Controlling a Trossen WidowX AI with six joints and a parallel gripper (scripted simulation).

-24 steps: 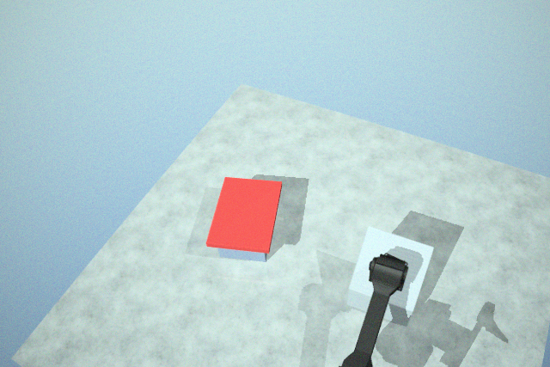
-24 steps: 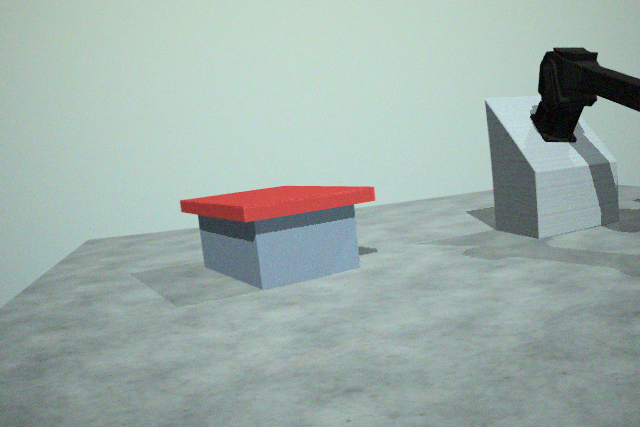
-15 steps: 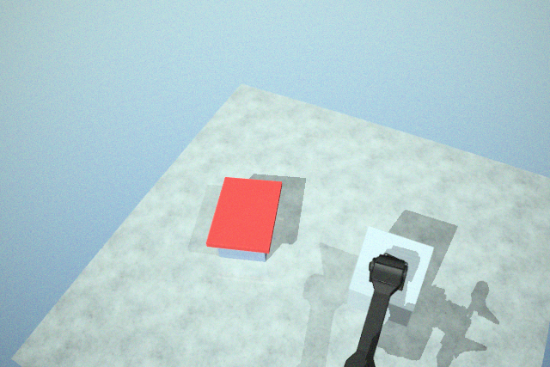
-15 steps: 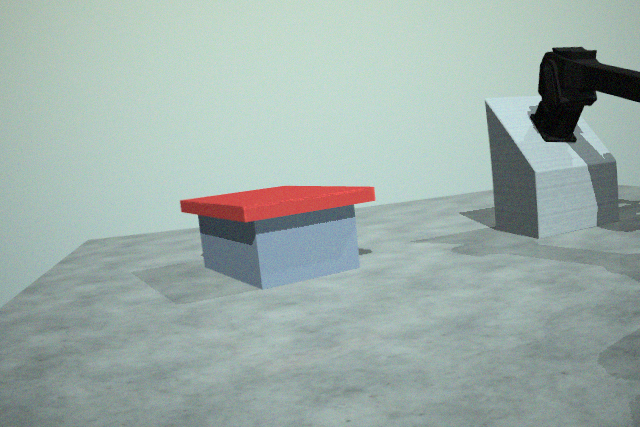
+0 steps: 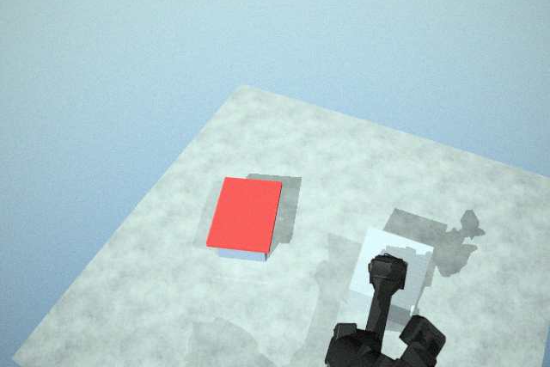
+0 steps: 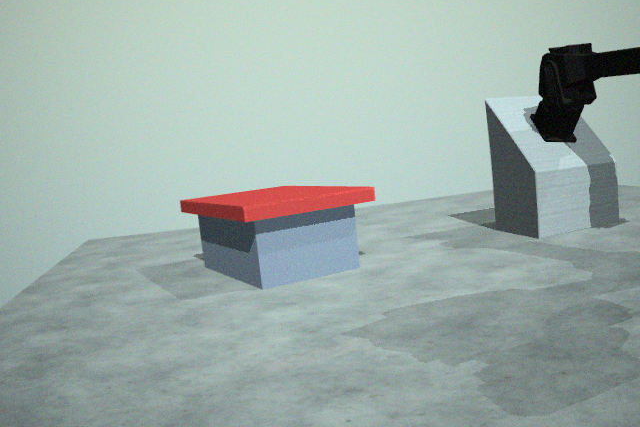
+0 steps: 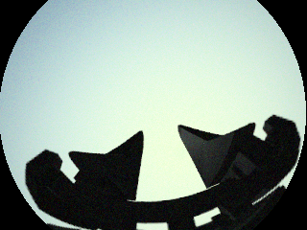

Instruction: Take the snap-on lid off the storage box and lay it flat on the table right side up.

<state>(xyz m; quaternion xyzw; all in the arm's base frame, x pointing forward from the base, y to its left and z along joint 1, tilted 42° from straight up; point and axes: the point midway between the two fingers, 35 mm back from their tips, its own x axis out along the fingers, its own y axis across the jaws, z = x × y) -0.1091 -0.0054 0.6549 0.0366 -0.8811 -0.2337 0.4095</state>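
Right now my gripper tip is 63 cm short of the red lid, 45 cm to the left of it and 56 cm above it. Round my gripper tip: blue-grey storage box (63 cm ahead, 45 cm to the right, 61 cm below).
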